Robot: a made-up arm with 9 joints. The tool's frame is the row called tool. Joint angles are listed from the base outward.
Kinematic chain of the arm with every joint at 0, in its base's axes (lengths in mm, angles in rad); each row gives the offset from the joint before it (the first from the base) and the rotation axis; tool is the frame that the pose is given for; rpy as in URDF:
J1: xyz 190 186 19 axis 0.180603 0.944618 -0.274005
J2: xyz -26 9 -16 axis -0.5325 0.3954 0.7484
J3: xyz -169 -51 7 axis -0.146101 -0.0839 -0.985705
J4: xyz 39 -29 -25 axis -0.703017 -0.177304 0.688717
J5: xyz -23 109 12 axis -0.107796 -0.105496 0.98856
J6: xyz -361 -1 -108 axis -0.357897 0.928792 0.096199
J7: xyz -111 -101 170 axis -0.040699 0.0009 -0.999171
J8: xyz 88 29 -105 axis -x
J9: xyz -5 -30 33 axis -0.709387 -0.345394 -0.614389
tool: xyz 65 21 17 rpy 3.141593 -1.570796 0
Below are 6 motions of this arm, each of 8 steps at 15 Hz.
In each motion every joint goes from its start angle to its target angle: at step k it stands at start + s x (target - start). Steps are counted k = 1, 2, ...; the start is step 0. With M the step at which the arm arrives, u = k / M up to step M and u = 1 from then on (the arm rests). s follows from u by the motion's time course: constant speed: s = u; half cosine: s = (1 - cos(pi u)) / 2; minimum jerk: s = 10 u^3 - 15 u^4 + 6 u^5.
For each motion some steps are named. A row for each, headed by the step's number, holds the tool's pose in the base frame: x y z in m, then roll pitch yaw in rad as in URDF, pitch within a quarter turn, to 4 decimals.
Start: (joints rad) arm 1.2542 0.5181 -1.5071 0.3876 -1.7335 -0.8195 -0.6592 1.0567 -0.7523
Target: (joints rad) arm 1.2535 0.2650 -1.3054 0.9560 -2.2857 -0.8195 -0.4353 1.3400 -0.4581
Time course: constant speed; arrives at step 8
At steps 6, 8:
6: -0.1217 0.2063 0.6240 2.7424 -0.7814 0.6138
8: -0.1415 0.2776 0.5837 2.4167 -0.6687 0.6921

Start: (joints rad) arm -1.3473 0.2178 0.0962 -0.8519 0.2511 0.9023 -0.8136 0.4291 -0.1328
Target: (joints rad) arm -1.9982 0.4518 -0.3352 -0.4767 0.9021 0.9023 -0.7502 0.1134 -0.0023
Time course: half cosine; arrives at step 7
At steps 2, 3, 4, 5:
2: 0.0320 0.0703 -0.3694 1.8954 -0.6523 2.5451
3: 0.1093 -0.0259 -0.3603 2.0424 -0.3610 2.4963
4: 0.1862 -0.1148 -0.3034 2.1710 -0.0320 2.4712
5: 0.2362 -0.1698 -0.2209 2.2744 0.2653 2.4608

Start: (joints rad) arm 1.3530 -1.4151 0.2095 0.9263 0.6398 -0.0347 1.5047 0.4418 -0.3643
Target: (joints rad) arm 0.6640 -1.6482 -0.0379 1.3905 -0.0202 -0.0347 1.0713 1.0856 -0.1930
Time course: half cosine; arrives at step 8
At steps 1, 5, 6, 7, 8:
1: -0.1029 0.3628 0.4300 1.5502 -0.4292 -0.2578
5: -0.2237 0.4708 0.1934 1.3396 -0.3556 -0.0533
6: -0.2372 0.4887 0.1184 1.2672 -0.3405 -0.0182
7: -0.2408 0.4980 0.0659 1.2161 -0.3317 -0.0006
8: -0.2409 0.5008 0.0471 1.1978 -0.3290 0.0043

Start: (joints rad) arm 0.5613 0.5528 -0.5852 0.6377 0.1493 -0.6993 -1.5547 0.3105 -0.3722
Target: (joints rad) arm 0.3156 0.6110 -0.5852 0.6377 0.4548 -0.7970 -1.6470 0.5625 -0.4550
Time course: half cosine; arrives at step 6
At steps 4, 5, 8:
4: 0.0907 -0.4756 0.0944 1.3009 -0.8333 -0.9847
5: 0.1329 -0.4726 0.0826 1.3754 -0.7978 -0.9716
8: 0.1484 -0.4707 0.0789 1.4000 -0.7850 -0.9641

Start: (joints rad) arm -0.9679 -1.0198 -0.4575 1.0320 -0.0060 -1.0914 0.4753 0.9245 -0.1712
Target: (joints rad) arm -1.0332 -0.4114 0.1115 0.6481 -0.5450 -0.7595 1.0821 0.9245 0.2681
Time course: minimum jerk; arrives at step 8
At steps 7, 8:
7: 0.0501 0.0492 -0.6511 -1.3333 -0.6580 2.6393
8: 0.0474 0.0527 -0.6524 -1.3535 -0.6793 2.6433

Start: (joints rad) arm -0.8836 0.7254 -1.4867 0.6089 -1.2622 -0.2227 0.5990 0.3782 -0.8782
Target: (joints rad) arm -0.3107 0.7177 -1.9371 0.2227 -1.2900 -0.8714 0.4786 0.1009 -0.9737
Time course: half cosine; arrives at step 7
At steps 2, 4, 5, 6, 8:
2: 0.0091 -0.3705 0.1414 2.6163 -1.3160 1.6784
4: 0.0058 -0.3746 0.2159 -1.8880 -1.1405 0.0117
5: 0.0170 -0.3760 0.2508 -1.6572 -0.9233 -0.1815
6: 0.0293 -0.3769 0.2735 -1.5591 -0.7704 -0.2582
8: 0.0345 -0.3772 0.2811 -1.5304 -0.7160 -0.2802

